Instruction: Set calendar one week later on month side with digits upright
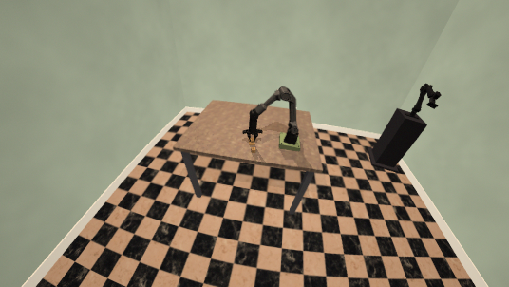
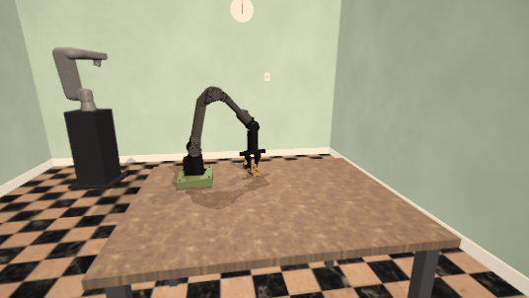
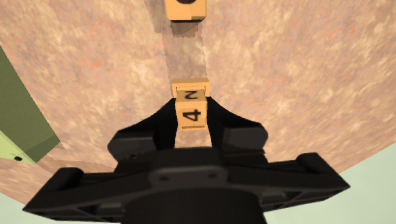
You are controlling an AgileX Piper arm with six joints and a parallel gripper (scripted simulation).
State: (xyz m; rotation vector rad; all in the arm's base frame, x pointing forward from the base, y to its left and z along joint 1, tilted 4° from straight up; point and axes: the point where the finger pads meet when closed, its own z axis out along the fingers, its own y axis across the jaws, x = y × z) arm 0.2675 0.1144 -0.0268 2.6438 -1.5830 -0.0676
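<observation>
The orange tray lies 3 cm below my hand, 2 cm to the right of it and 1 cm ahead of it.
</observation>
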